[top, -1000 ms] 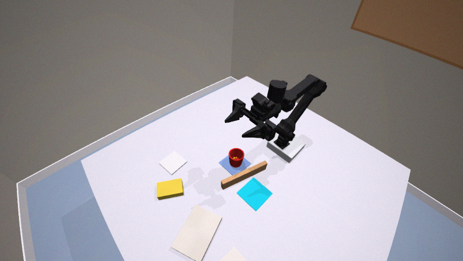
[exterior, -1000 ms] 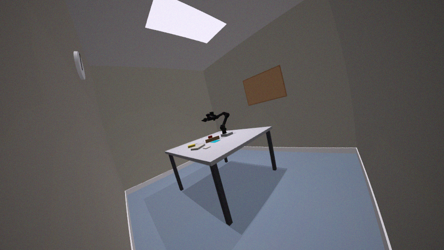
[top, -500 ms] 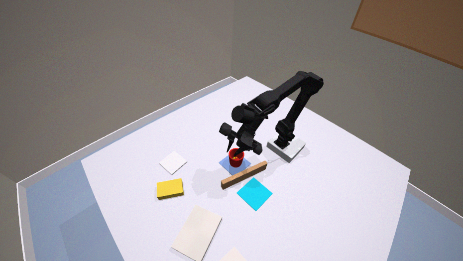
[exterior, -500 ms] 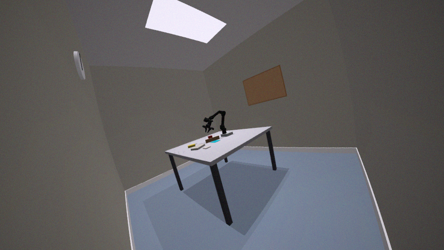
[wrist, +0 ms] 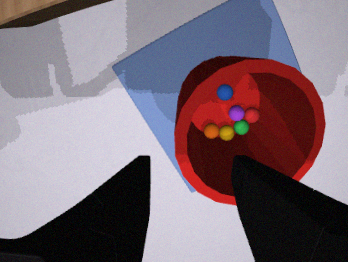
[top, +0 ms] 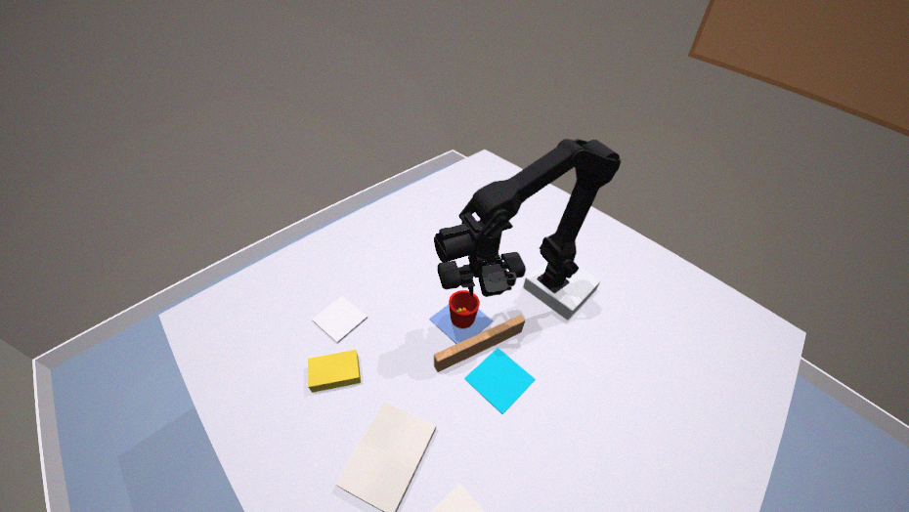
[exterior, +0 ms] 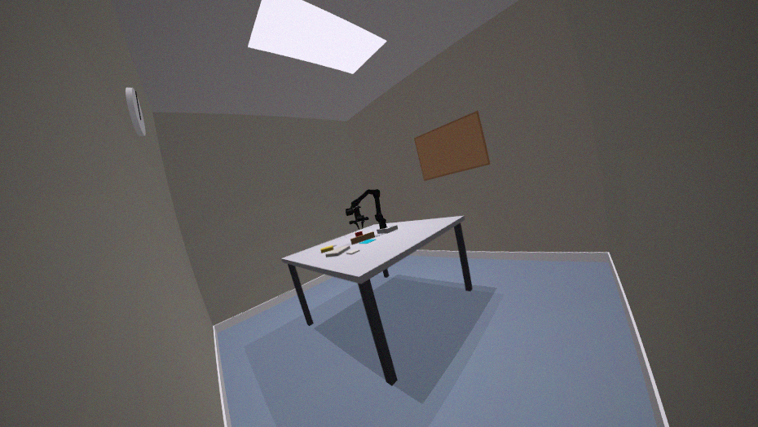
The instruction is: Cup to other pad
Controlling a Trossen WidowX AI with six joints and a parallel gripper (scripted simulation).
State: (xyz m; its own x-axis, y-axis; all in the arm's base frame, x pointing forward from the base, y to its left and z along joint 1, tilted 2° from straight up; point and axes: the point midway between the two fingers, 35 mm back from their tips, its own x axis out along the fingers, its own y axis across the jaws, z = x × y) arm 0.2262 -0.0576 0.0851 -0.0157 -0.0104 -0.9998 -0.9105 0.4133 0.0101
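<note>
Now: the red cup 3 cm ahead of my gripper tip, 2 cm to the right of it and 6 cm below it. The rest, counted from my gripper tip: pale blue pad: 3 cm ahead, 1 cm to the right, 11 cm below; then green marble: 3 cm ahead, 3 cm to the right, 8 cm below; then wooden bar: 5 cm ahead, 8 cm to the left, 8 cm below.
</note>
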